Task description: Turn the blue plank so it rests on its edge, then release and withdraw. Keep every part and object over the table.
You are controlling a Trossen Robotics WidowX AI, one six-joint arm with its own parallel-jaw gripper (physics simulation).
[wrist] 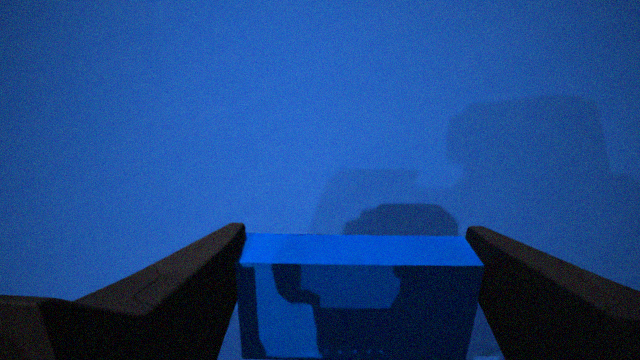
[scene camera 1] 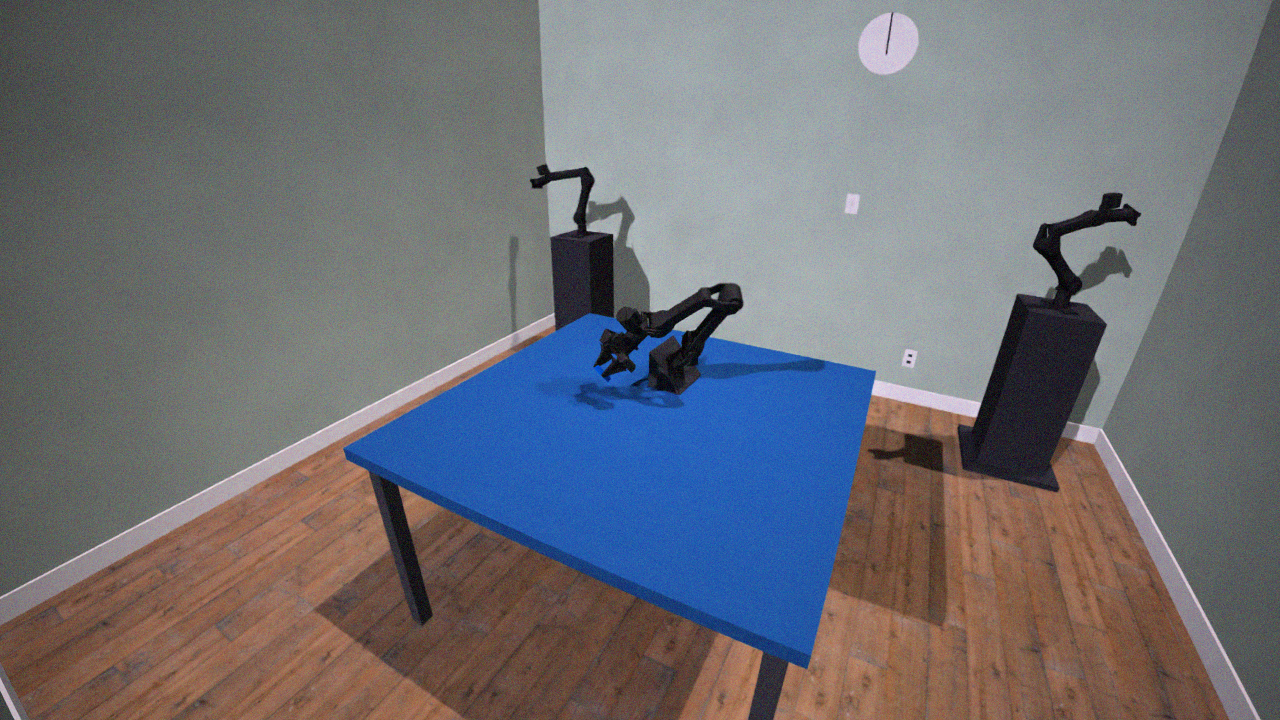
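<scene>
The blue plank [wrist: 360, 250] spans the space between the two dark fingers in the wrist view; a bright narrow face and a shaded broader face show, and its lower part is cut off by the frame. My gripper [scene camera 1: 601, 370] [wrist: 355, 239] is shut on the plank. In the scene view it points obliquely down and is raised above the blue table [scene camera 1: 626, 474] [wrist: 150, 125], with its shadow on the top apart from it. The plank is hard to make out there against the same blue, so its exact tilt cannot be told from that view.
The arm's base [scene camera 1: 673, 367] stands on the table close to the gripper, toward the back. The table's far left edge lies behind the gripper. Two other arms stand on dark pedestals [scene camera 1: 583, 277] [scene camera 1: 1029, 389] off the table, at the back left and at the right.
</scene>
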